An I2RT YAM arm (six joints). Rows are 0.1 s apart.
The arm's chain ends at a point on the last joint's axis. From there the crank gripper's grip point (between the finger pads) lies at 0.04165 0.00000 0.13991 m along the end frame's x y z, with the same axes.
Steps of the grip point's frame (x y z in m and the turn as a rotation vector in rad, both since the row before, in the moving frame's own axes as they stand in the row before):
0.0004, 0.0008, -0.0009, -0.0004, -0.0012, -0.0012
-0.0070, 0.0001, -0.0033, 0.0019, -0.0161, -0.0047
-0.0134, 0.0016, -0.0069, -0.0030, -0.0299, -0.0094
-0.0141, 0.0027, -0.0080, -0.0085, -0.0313, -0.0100
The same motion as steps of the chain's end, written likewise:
0.0006, 0.0008, -0.0009, -0.0004, -0.0012, -0.0012
-0.0047, 0.0006, -0.0040, 0.0019, -0.0161, -0.0047
-0.0092, 0.0016, -0.0081, -0.0030, -0.0299, -0.0094
-0.0097, 0.0019, -0.0092, -0.0085, -0.0313, -0.0100

